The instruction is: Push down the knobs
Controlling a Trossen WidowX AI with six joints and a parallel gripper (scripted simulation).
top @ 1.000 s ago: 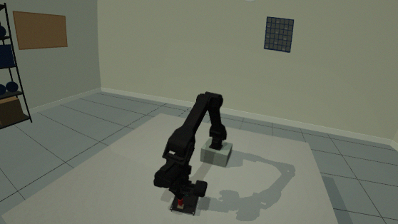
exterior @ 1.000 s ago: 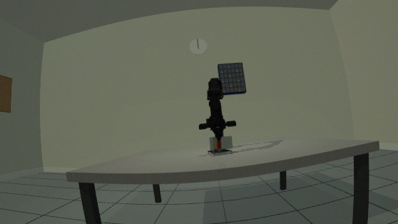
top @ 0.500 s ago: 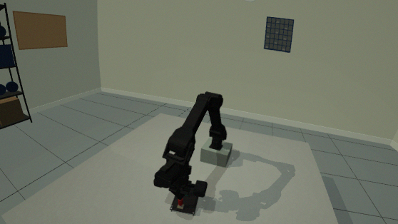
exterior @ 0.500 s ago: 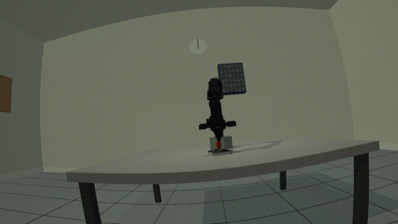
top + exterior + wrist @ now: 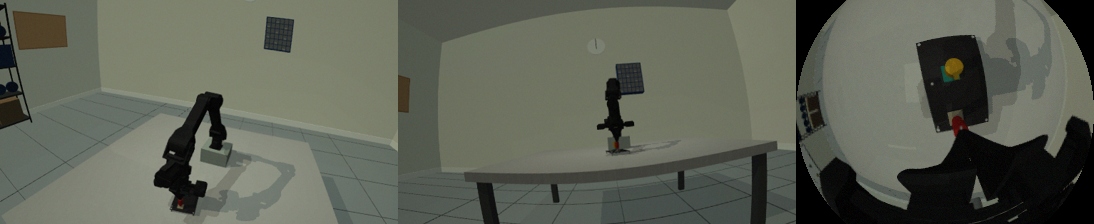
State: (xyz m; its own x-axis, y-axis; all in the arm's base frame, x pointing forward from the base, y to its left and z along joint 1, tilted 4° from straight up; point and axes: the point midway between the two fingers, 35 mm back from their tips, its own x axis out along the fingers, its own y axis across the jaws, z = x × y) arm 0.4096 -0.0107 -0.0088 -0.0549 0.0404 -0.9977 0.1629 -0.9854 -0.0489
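The red knob is 1 cm below my gripper tip. From my gripper tip the other things lie so: yellow knob 7 cm behind, 2 cm below, 1 cm to the right.
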